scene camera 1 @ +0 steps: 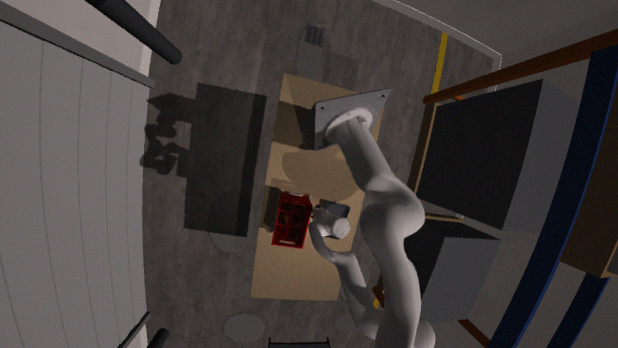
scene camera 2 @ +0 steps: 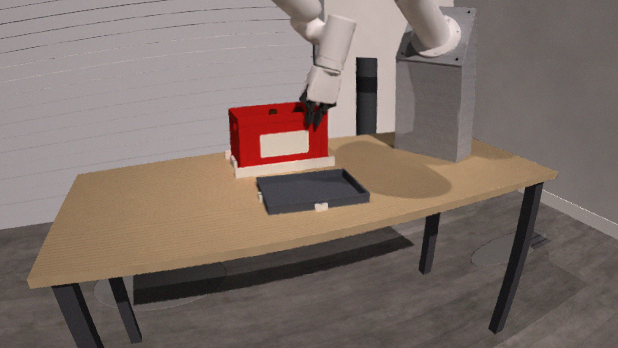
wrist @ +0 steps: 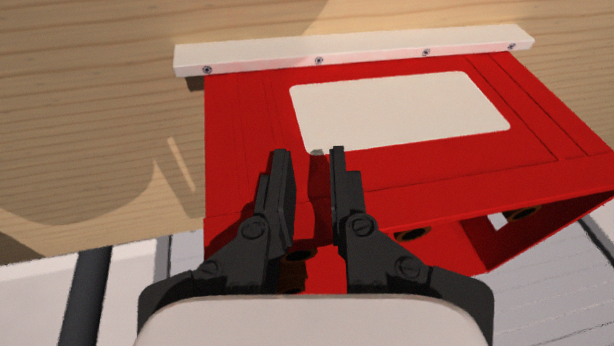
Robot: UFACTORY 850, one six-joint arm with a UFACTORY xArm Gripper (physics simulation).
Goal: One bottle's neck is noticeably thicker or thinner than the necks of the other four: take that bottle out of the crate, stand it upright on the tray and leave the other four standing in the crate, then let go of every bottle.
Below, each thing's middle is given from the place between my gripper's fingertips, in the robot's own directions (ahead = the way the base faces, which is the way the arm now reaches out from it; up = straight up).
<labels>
Now: the white rail [scene camera 2: 281, 167] 8 cm ahead of my hand, 1 cm to the left of it and 13 cm below it.
</labels>
